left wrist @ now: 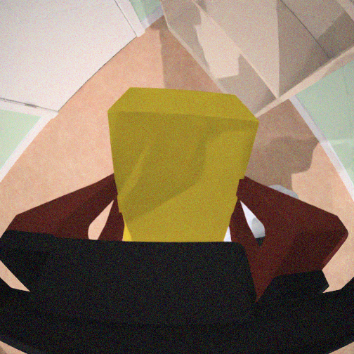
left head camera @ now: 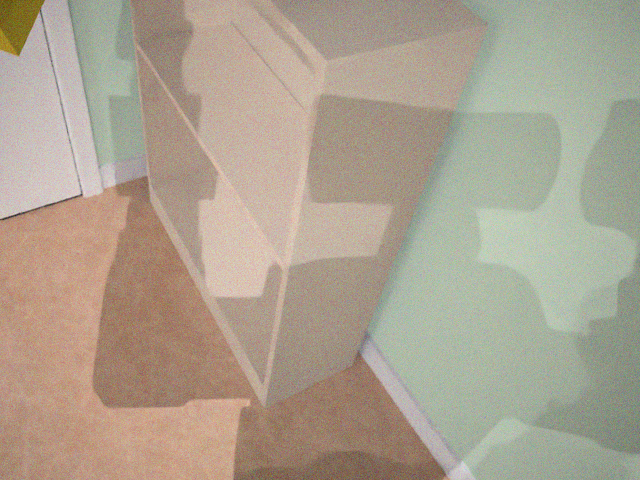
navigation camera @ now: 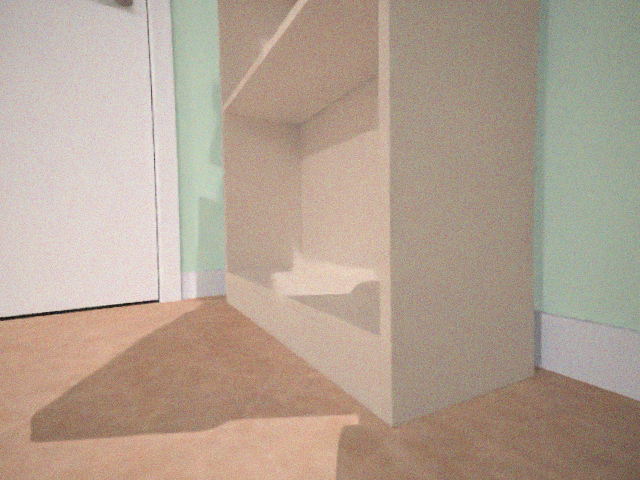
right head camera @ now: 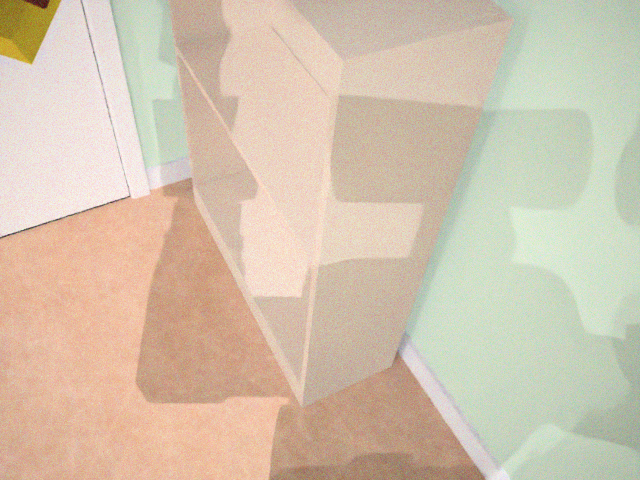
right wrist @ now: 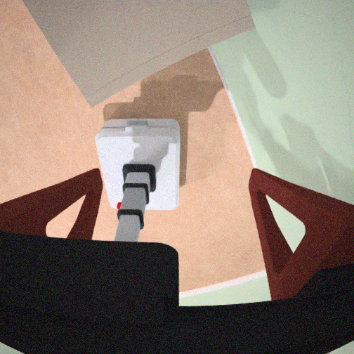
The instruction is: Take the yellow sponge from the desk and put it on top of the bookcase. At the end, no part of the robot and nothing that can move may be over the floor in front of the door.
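Frame: origin at the left arm's base, x left, y up, z ahead, level; metres.
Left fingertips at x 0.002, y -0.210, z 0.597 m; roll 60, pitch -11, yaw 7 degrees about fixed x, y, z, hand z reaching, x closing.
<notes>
A point is followed by its place in that frame.
The yellow sponge (left head camera: 15, 23) @[z 0.555, x -0.017, y -0.223 m] (right head camera: 25, 31) @[z 0.554, x -0.017, y -0.221 m] (left wrist: 182, 160) is between the fingers of my left gripper (left wrist: 176, 176), which is shut on it. In both head views the sponge shows at the top left corner, in front of the door. The tan bookcase (left head camera: 361, 155) @[z 0.767, x -0.405, y -0.545 m] (right head camera: 382, 155) @[z 0.765, x -0.399, y -0.544 m] (left wrist: 235, 30) (right wrist: 145, 40) (navigation camera: 454, 206) @[z 0.770, x -0.410, y -1.153 m] stands against the green wall; part of its top shows at the upper edge of the head views. The sponge is apart from the bookcase. My right gripper (right wrist: 175, 176) is open with nothing between its fingers. The desk does not show.
The white door (left head camera: 31, 118) @[z 1.416, x 0.330, y -1.061 m] (right head camera: 56, 129) @[z 1.385, x 0.388, y -1.060 m] (left wrist: 55, 45) (navigation camera: 77, 155) @[z 1.365, x 0.426, y -0.961 m] stands left of the bookcase, with a strip of green wall between. My white base (right wrist: 150, 195) shows below the right gripper, near the bookcase's lower corner. Shadows fall across the floor (left head camera: 46, 310) @[z 1.021, x 0.282, y -1.410 m] and the right wall.
</notes>
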